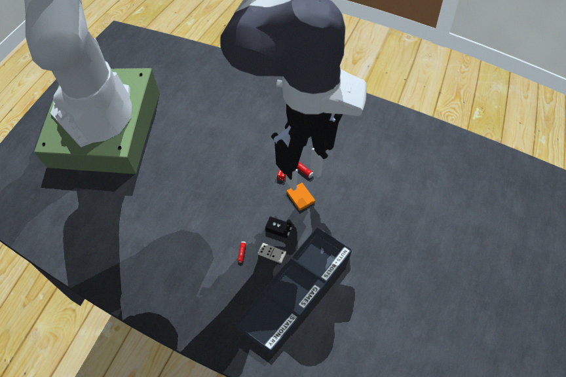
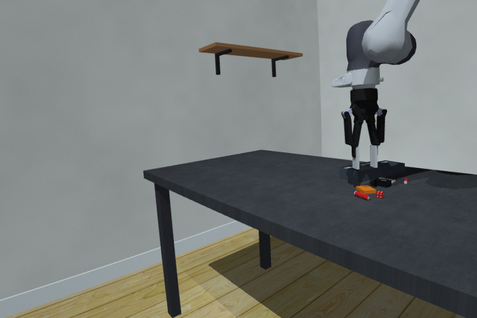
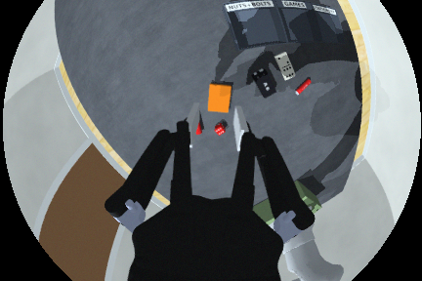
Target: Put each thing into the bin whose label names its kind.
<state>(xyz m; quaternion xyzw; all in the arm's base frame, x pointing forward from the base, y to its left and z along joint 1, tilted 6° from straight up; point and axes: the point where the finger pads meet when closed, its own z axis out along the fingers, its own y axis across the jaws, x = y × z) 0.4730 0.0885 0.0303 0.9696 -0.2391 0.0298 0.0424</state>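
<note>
Now: hand 100 mm above the orange block. From my hand the other things lie so: red die: 60 mm behind, 20 mm to the left, 100 mm below; black 9V battery: 90 mm to the right, 90 mm below; white domino: 10 mm ahead, 140 mm to the right, 100 mm below.
</note>
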